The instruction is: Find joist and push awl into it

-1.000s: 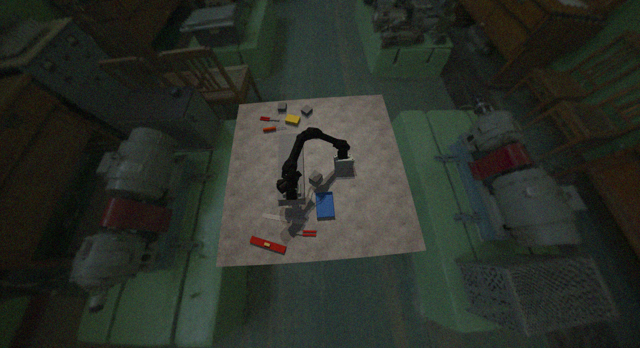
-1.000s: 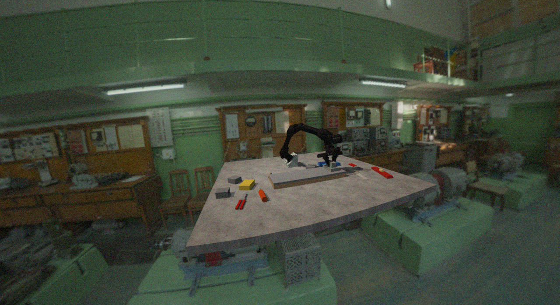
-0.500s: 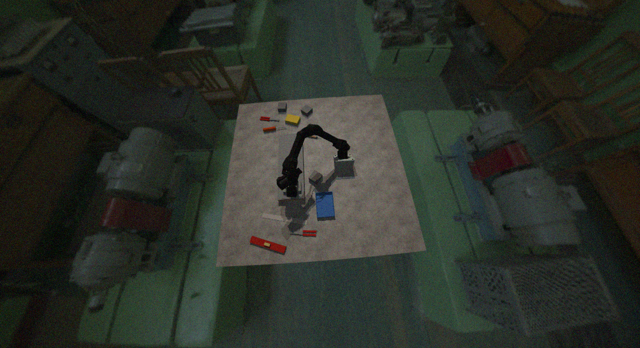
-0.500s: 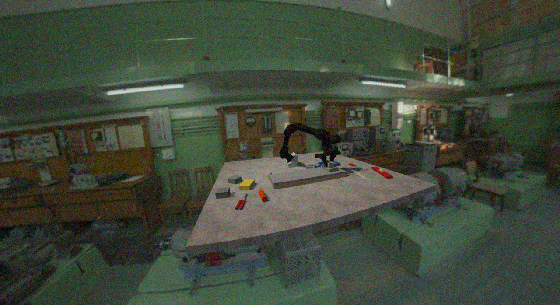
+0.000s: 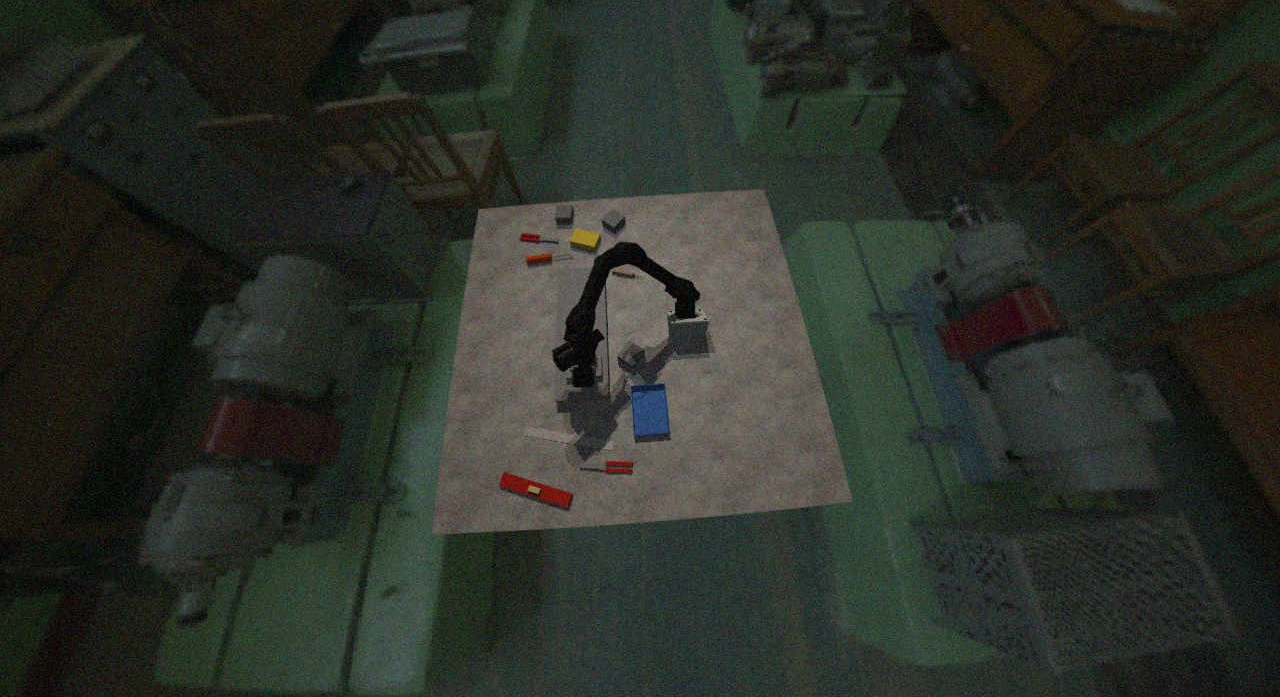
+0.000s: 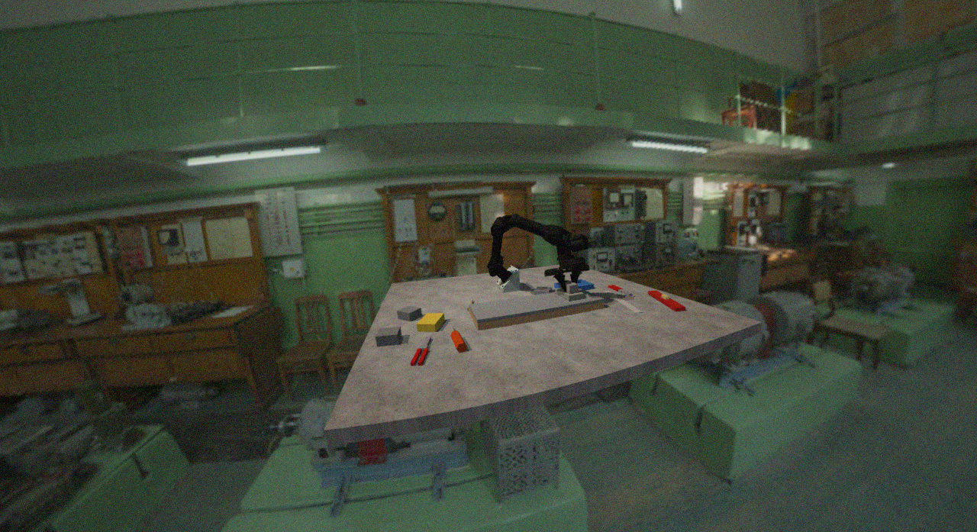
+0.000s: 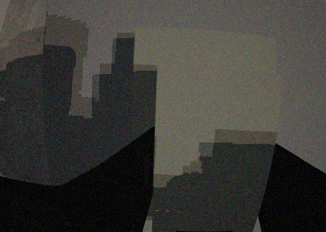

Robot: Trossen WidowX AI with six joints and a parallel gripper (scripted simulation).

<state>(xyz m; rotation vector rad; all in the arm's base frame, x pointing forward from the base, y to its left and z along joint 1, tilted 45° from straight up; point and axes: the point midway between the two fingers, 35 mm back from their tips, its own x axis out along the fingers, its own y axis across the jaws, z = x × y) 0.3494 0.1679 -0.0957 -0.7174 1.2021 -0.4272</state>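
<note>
Now: gripper tip 40 mm past the dark display and 30 mm below it. From my gripper tip the other things lie so: white ruler (40 mm ahead, 230 mm to the left, 60 mm below); then stud finder (20 mm behind, 20 mm above); then blue tray (230 mm behind, 130 mm to the left, 50 mm below).
</note>
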